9 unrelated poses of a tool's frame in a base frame.
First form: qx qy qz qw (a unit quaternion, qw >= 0); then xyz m.
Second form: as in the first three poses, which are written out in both.
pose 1, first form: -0.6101 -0.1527 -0.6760 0.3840 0.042 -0.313 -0.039
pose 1, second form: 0.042 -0.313 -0.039 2.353 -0.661 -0.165 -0.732
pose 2, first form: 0.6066 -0.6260 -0.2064 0.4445 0.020 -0.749 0.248
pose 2, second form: 0.020 -0.749 0.248 2.220 0.677 -0.699 -0.230
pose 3, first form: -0.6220 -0.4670 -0.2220 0.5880 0.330 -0.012 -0.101
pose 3, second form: 0.330 -0.012 -0.101 1.884 -0.769 -0.577 -0.274
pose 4, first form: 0.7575 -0.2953 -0.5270 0.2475 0.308 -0.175 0.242
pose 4, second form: 0.308 -0.175 0.242 2.641 0.782 -0.305 -0.544
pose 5, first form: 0.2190 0.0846 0.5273 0.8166 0.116 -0.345 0.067
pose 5, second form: 0.116 -0.345 0.067 1.231 0.379 0.147 0.914
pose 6, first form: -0.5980 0.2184 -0.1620 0.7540 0.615 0.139 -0.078
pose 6, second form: 0.615 0.139 -0.078 1.433 -0.910 0.332 -0.247
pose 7, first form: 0.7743 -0.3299 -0.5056 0.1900 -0.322 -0.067 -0.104
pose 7, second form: -0.322 -0.067 -0.104 2.759 0.789 -0.336 -0.515
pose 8, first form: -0.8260 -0.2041 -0.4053 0.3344 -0.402 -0.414 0.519
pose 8, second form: -0.402 -0.414 0.519 2.460 -0.876 -0.217 -0.430
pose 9, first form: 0.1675 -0.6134 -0.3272 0.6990 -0.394 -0.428 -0.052
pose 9, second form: -0.394 -0.428 -0.052 1.594 0.234 -0.858 -0.458
